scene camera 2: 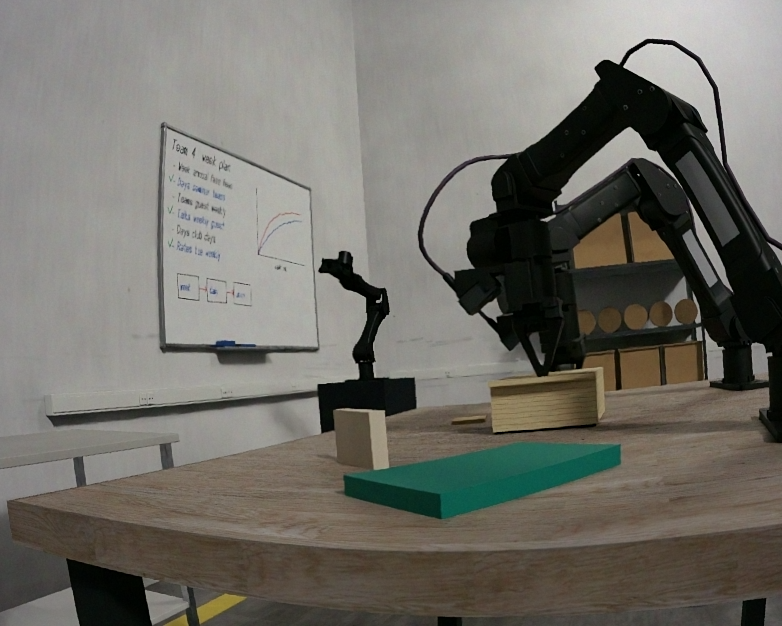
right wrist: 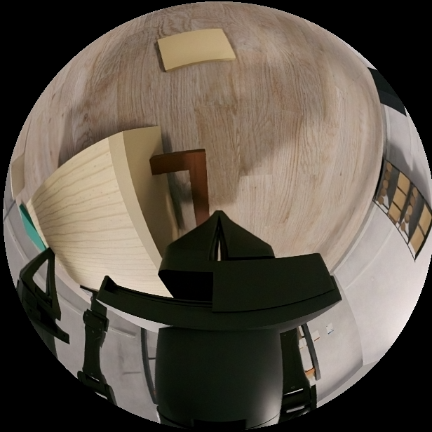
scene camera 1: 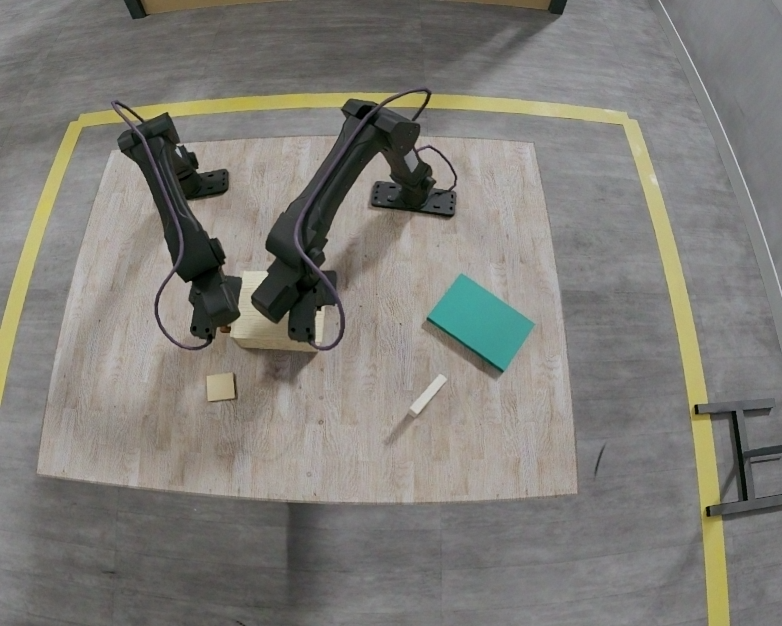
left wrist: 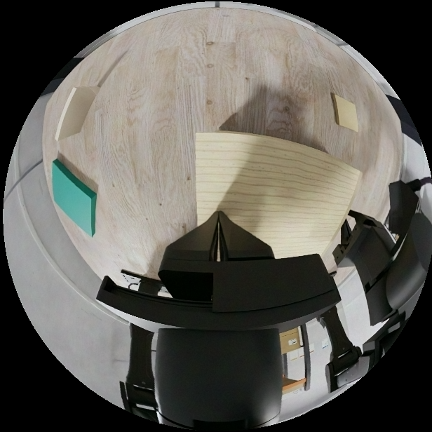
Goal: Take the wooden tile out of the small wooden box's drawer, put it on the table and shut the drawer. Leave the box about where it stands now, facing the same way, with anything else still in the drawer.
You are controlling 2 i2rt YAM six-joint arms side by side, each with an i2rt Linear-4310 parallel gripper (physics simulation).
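Places are measured from the left arm's base along level axes (x left, y ahead, z down), in millimetres.
Pixels of known places: left gripper, fingertip midpoint: (scene camera 2: 542,376); left arm's base at its link origin: (scene camera 1: 414,199); right arm's base at its link origin: (scene camera 2: 738,386) (scene camera 1: 191,187).
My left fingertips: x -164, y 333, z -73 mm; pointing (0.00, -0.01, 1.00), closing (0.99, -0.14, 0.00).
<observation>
Ahead of a thing's pixels: the offset from my left fingertips to its top centre. Level surfaces: height alone.
The small wooden box @[dx -70, dy +6, dz +0 mm] (scene camera 1: 277,340) (scene camera 2: 544,404) (left wrist: 270,185) (right wrist: 90,195) stands under the arms. Its drawer front (right wrist: 145,175) lies flush against the box in the right wrist view, with no gap showing, and bears a brown handle (right wrist: 198,187). The drawer's inside is hidden. The wooden tile @[dx -181, dy +181, dz +67 mm] (scene camera 1: 221,387) (scene camera 2: 469,419) (left wrist: 346,112) (right wrist: 196,49) lies flat on the table, apart from the box. My left gripper (scene camera 2: 544,373) (left wrist: 218,216) is shut and empty, its tips at the box's top. My right gripper (right wrist: 218,215) is shut and empty, its tips at the handle's outer side.
A green slab @[dx +344, dy -42, dz +55 mm] (scene camera 1: 481,321) (scene camera 2: 482,476) (left wrist: 73,197) lies at the right of the table @[dz +73 mm] (scene camera 1: 508,456) in scene camera 1. A pale upright block @[dx +245, dy +138, dz +13 mm] (scene camera 1: 427,394) (scene camera 2: 360,437) (left wrist: 76,112) stands near the slab. Both arms reach in close together over the box.
</observation>
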